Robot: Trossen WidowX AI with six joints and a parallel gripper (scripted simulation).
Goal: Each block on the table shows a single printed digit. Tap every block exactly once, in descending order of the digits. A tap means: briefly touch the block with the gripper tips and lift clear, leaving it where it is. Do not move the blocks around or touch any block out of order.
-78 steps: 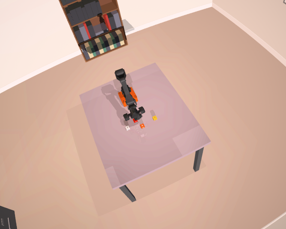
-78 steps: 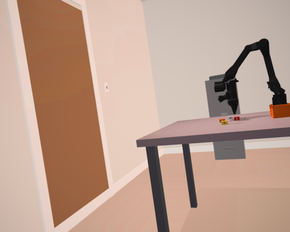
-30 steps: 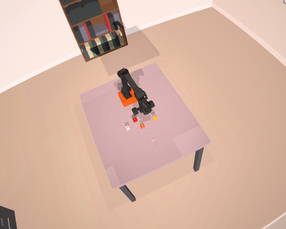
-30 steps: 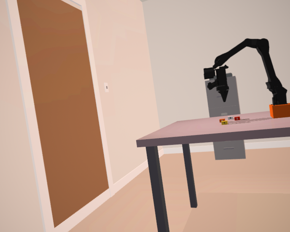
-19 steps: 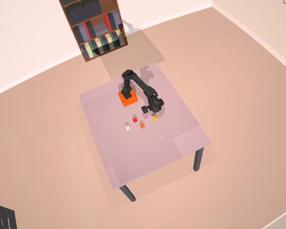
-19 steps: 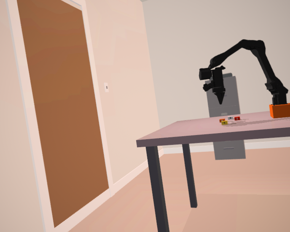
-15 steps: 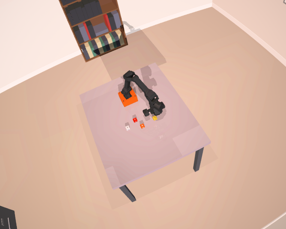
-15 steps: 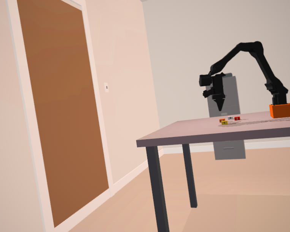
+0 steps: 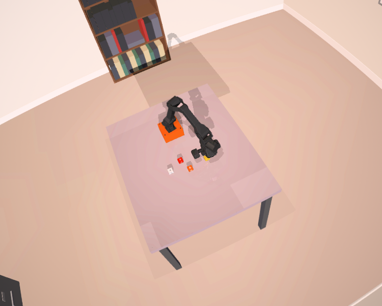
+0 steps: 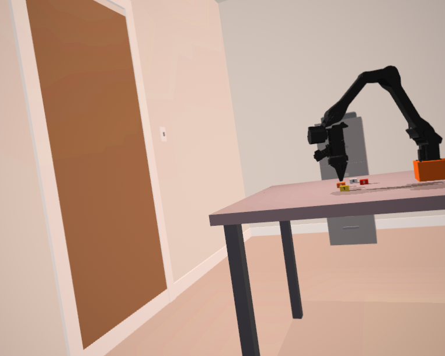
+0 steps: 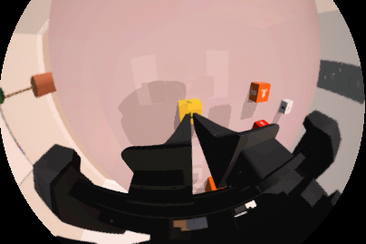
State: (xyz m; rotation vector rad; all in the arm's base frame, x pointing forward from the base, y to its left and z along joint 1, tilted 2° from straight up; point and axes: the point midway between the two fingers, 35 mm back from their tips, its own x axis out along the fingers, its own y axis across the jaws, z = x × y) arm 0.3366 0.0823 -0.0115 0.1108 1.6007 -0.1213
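My gripper tip is 1 cm past the yellow block and 3 cm above it. From my gripper tip the other things lie so: white block: 7 cm behind, 25 cm to the right, 3 cm below; then red block: 10 cm behind, 16 cm to the right, 3 cm below; then orange block: 1 cm behind, 14 cm to the right, 3 cm below.
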